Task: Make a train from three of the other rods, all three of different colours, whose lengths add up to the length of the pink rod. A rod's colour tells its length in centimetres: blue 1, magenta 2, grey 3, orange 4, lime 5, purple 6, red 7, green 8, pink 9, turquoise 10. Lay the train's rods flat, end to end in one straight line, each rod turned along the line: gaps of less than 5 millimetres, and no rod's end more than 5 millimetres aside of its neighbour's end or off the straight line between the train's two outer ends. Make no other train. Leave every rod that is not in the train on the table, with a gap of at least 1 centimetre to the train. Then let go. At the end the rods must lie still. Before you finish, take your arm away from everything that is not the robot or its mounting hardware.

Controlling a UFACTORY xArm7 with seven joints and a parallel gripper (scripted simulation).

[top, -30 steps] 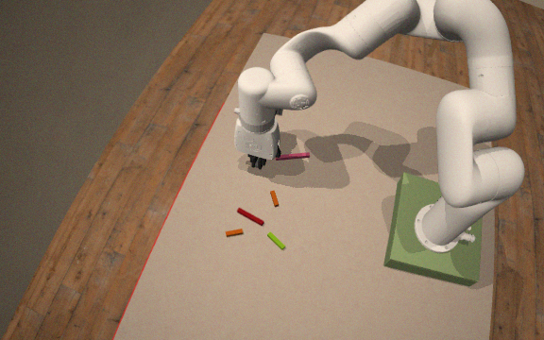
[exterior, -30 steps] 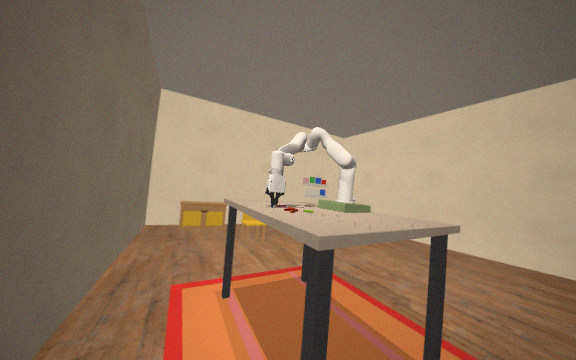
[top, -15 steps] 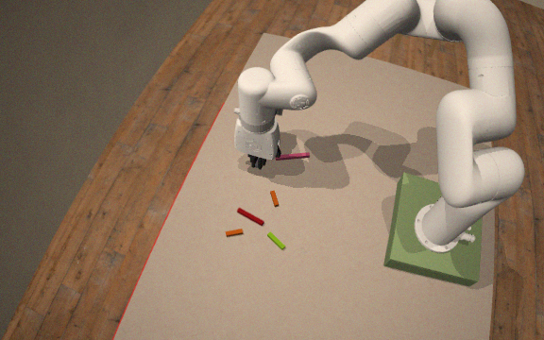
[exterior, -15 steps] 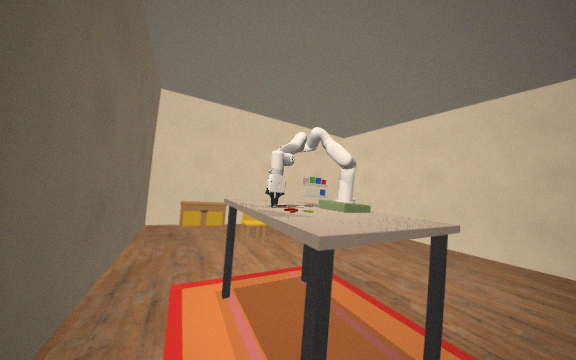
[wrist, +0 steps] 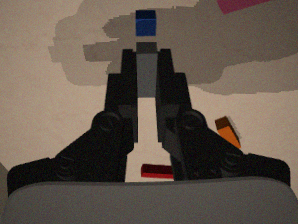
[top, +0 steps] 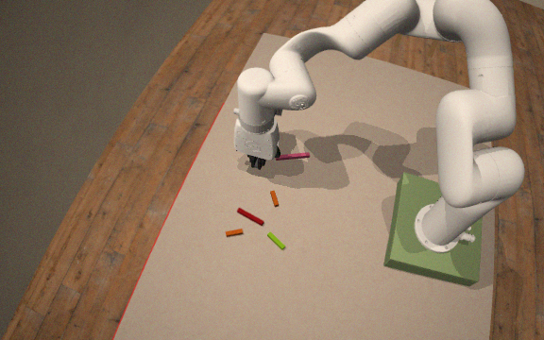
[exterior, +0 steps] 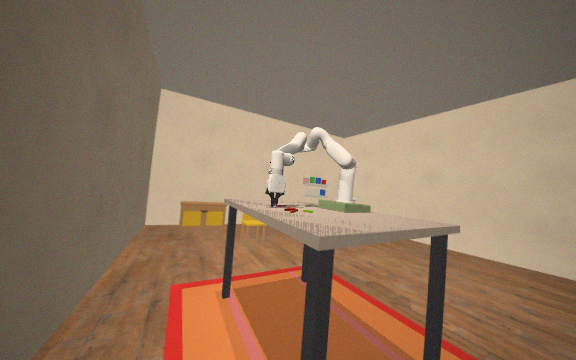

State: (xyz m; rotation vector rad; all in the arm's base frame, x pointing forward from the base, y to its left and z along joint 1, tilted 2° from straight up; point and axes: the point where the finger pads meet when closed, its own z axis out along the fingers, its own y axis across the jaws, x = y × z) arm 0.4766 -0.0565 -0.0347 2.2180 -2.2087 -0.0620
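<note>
My gripper is now 20 mm above the grey rod. Round my hand: blue rod 20 mm to the right, 30 mm below; pink rod 80 mm behind, 60 mm to the right, 30 mm below; red rod 30 mm behind, 140 mm to the left, 30 mm below.
</note>
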